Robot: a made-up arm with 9 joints. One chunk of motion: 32 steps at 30 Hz.
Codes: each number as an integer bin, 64 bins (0 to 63) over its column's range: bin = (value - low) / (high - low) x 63, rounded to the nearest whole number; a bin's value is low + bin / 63 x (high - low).
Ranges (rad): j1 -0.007..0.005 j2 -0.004..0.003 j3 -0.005..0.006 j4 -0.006..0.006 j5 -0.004..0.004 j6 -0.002..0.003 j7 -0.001..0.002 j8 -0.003..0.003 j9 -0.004..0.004
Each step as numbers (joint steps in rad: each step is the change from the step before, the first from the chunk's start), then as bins.
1 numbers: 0.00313 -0.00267 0.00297 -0.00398 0.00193 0.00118 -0.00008 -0.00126 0.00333
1 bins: 53 12 46 11 47 40 19 18 58
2 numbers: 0.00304 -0.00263 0.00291 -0.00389 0.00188 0.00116 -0.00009 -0.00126 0.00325
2 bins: 53 12 45 11 46 40 19 18 57
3 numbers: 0.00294 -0.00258 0.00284 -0.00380 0.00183 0.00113 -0.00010 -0.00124 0.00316
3 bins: 52 13 45 12 46 39 19 18 56
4 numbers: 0.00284 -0.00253 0.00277 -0.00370 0.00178 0.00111 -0.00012 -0.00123 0.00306
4 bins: 52 13 45 12 46 39 18 19 56
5 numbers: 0.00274 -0.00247 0.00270 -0.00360 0.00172 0.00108 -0.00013 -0.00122 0.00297
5 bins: 51 14 44 13 45 39 18 19 55
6 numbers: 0.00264 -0.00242 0.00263 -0.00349 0.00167 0.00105 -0.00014 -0.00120 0.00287
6 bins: 51 14 44 13 45 38 18 19 54
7 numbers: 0.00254 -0.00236 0.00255 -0.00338 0.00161 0.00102 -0.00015 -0.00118 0.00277
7 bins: 50 15 43 14 44 38 18 19 53
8 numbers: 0.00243 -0.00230 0.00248 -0.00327 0.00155 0.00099 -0.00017 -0.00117 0.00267
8 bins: 50 15 43 14 44 38 17 19 53
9 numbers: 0.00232 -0.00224 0.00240 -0.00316 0.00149 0.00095 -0.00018 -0.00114 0.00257
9 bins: 49 16 42 15 43 37 17 20 52
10 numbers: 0.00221 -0.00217 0.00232 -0.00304 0.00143 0.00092 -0.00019 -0.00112 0.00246
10 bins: 48 16 42 16 43 37 17 20 51
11 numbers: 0.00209 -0.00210 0.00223 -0.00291 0.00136 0.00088 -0.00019 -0.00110 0.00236
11 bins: 48 17 41 16 42 36 17 20 50
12 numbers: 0.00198 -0.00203 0.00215 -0.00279 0.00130 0.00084 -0.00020 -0.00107 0.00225
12 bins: 47 18 41 17 42 36 17 20 49
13 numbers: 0.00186 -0.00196 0.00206 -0.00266 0.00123 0.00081 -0.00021 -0.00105 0.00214
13 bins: 47 18 40 18 41 35 17 20 48
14 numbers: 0.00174 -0.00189 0.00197 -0.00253 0.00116 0.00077 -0.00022 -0.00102 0.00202
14 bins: 46 19 40 18 41 35 16 21 47
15 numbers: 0.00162 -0.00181 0.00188 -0.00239 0.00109 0.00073 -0.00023 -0.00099 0.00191
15 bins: 45 20 39 19 40 34 16 21 47
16 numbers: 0.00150 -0.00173 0.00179 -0.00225 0.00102 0.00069 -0.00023 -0.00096 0.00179
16 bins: 45 20 39 20 40 34 16 21 46
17 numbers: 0.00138 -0.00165 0.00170 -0.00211 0.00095 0.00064 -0.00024 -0.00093 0.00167
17 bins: 44 21 38 20 39 33 16 22 45
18 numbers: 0.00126 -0.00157 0.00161 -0.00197 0.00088 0.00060 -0.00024 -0.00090 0.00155
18 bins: 43 22 38 21 38 33 16 22 44
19 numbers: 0.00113 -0.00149 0.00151 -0.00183 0.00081 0.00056 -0.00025 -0.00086 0.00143
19 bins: 43 23 37 22 38 32 16 22 43
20 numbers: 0.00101 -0.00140 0.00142 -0.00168 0.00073 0.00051 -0.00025 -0.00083 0.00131
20 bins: 42 23 37 23 37 32 16 23 42
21 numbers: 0.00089 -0.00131 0.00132 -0.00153 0.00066 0.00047 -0.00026 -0.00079 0.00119
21 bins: 41 24 36 23 37 31 16 23 41
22 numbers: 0.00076 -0.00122 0.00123 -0.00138 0.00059 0.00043 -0.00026 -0.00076 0.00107
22 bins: 41 25 36 24 36 31 16 24 40
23 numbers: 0.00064 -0.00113 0.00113 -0.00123 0.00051 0.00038 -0.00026 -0.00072 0.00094
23 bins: 40 26 35 25 36 30 16 24 39
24 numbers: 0.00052 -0.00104 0.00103 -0.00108 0.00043 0.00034 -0.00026 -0.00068 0.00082
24 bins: 39 27 35 26 35 29 16 24 38
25 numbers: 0.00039 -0.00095 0.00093 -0.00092 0.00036 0.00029 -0.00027 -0.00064 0.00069
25 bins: 39 27 34 27 34 29 15 25 37
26 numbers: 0.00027 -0.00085 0.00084 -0.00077 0.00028 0.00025 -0.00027 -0.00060 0.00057
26 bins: 38 28 33 27 34 28 15 25 36
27 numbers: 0.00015 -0.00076 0.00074 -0.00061 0.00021 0.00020 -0.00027 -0.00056 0.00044
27 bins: 38 29 33 28 33 28 15 26 35
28 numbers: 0.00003 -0.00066 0.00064 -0.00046 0.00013 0.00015 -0.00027 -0.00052 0.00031
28 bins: 37 30 32 29 33 27 15 26 34
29 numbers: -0.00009 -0.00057 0.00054 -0.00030 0.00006 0.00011 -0.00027 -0.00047 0.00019
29 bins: 36 31 32 30 32 27 15 27 33
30 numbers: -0.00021 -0.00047 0.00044 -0.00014 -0.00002 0.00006 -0.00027 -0.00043 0.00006
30 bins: 36 32 31 31 31 26 15 27 32
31 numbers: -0.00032 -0.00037 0.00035 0.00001 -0.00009 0.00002 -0.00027 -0.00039 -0.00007
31 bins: 35 33 31 32 31 25 15 27 31
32 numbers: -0.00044 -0.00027 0.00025 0.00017 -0.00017 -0.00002 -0.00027 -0.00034 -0.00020
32 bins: 34 34 30 32 30 25 15 28 30
